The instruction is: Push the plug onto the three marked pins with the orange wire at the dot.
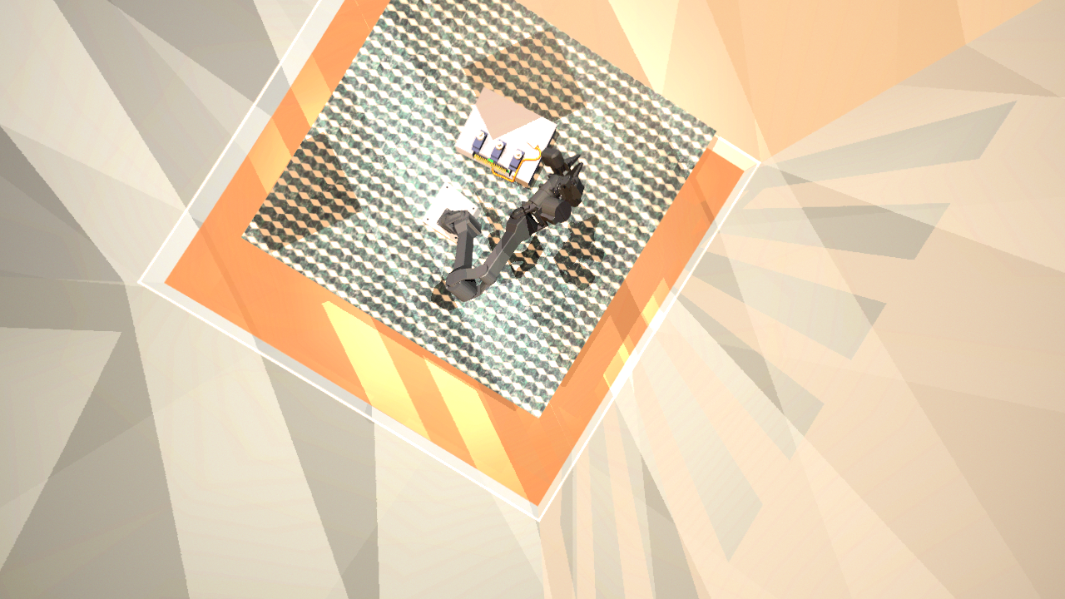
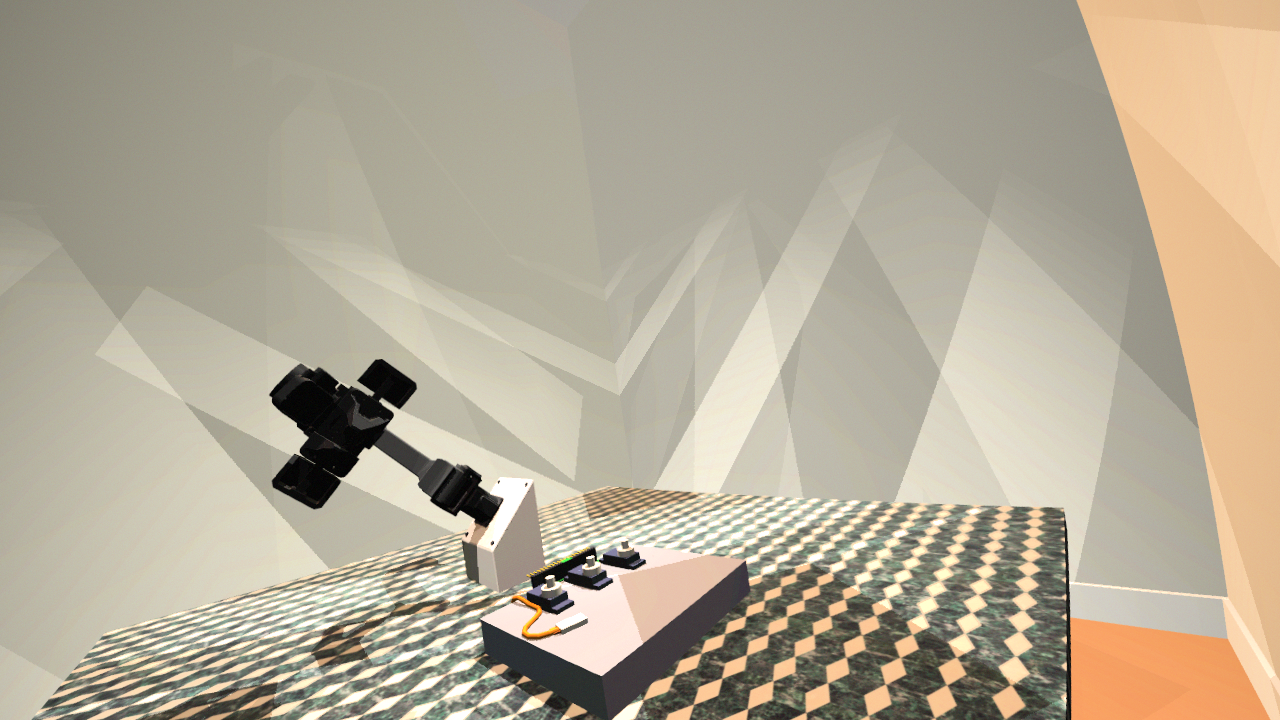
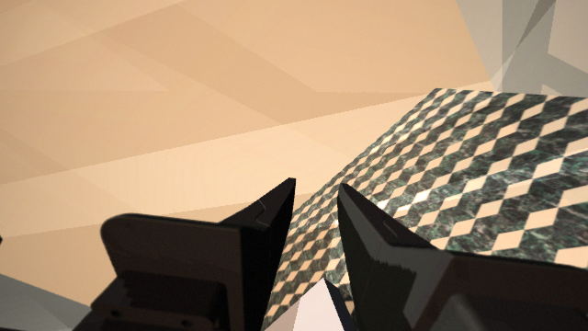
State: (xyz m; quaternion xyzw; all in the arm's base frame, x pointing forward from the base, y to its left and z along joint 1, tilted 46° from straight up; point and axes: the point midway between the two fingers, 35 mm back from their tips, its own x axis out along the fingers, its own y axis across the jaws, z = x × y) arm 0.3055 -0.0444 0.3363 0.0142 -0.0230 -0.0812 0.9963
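My gripper tip is now 8 cm past the green band, 29 cm to the right of it and 24 cm above it. Also, from my gripper tip: dark dot (8 cm behind, 29 cm to the left, 24 cm below); white printed holder (8 cm ahead, 30 cm to the left, 29 cm below).
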